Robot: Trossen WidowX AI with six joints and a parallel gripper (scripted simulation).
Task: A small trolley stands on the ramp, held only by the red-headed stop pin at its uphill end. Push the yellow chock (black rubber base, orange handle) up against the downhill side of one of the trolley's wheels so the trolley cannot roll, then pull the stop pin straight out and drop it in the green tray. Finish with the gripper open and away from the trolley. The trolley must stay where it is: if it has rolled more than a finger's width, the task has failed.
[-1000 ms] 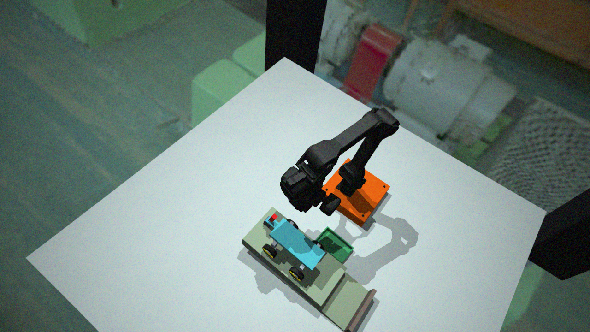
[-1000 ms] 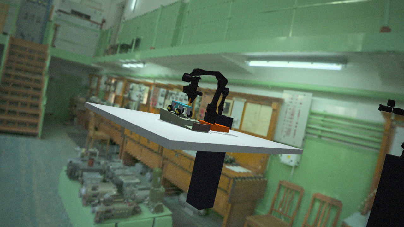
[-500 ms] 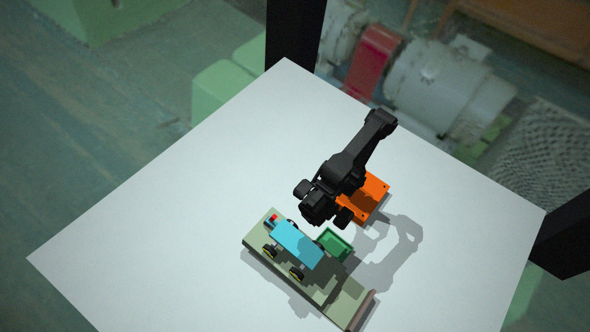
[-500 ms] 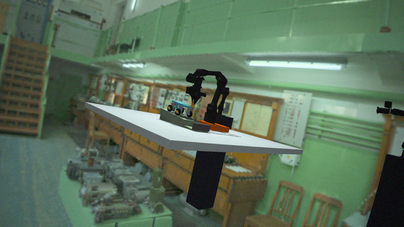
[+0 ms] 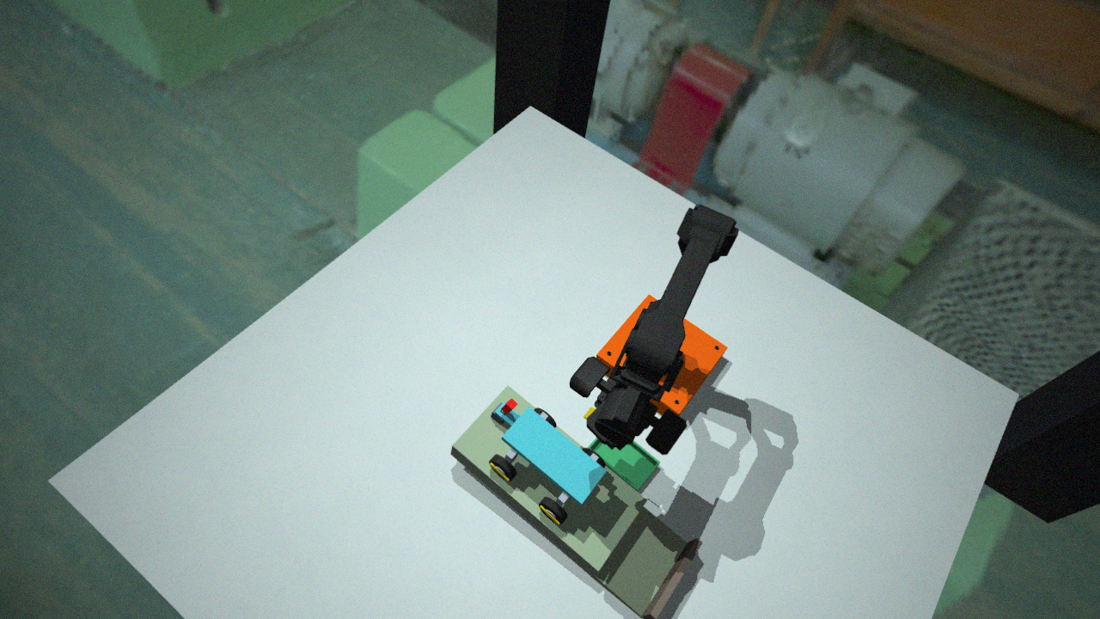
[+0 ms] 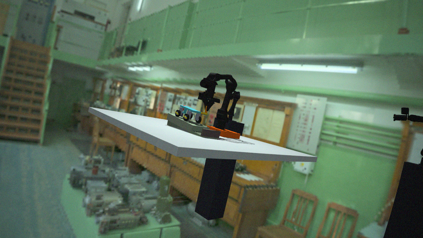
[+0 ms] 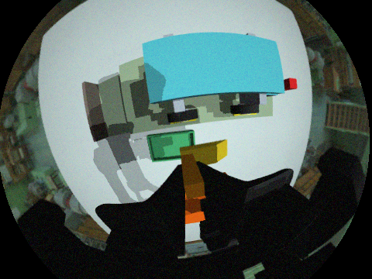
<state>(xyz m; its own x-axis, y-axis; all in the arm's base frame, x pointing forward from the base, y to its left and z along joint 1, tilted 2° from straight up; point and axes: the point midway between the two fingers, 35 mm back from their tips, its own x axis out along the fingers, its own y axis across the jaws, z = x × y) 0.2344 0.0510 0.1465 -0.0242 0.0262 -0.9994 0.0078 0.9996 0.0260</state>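
The red-headed stop pin lies 8 cm ahead of my gripper tip, 17 cm to the right of it and 3 cm below it. The rest, counted from my gripper tip: brown lip (11 cm ahead, 21 cm to the left, 13 cm below); then yellow chock (2 cm to the right, 1 cm below); then cyan trolley (10 cm ahead, 6 cm to the right, 5 cm below).
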